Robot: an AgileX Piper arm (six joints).
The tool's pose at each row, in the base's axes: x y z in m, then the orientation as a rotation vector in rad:
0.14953, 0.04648, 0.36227, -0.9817, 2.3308, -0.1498
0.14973, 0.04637, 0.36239, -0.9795, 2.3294, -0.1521
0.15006, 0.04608, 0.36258, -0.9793, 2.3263, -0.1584
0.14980, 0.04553, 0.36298, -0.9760, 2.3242, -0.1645
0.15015, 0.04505, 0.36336, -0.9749, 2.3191, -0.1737
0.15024, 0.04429, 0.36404, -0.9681, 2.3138, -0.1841
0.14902, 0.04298, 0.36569, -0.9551, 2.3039, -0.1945
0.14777, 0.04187, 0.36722, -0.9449, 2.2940, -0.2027
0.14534, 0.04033, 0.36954, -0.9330, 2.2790, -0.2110
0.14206, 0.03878, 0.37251, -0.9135, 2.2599, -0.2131
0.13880, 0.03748, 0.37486, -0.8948, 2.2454, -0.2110
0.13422, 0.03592, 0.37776, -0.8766, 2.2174, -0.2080
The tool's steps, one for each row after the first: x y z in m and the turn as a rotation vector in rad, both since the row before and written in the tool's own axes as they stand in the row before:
-0.00009, -0.00024, 0.00000, 0.0027, -0.0010, 0.0006
-0.00007, -0.00047, 0.00000, 0.0051, -0.0008, -0.0020
0.00032, -0.00037, -0.00054, 0.0057, -0.0006, 0.0003
-0.00005, -0.00069, -0.00016, 0.0079, -0.0017, -0.0026
0.00014, -0.00083, -0.00058, 0.0107, -0.0028, 0.0010
0.00075, -0.00079, -0.00218, 0.0144, -0.0081, 0.0042
0.00067, -0.00062, -0.00207, 0.0120, -0.0082, 0.0028
0.00118, -0.00057, -0.00346, 0.0144, -0.0130, 0.0029
0.00125, -0.00039, -0.00450, 0.0145, -0.0201, 0.0089
0.00131, -0.00005, -0.00401, 0.0101, -0.0172, 0.0105
0.00179, 0.00020, -0.00535, 0.0135, -0.0294, 0.0076

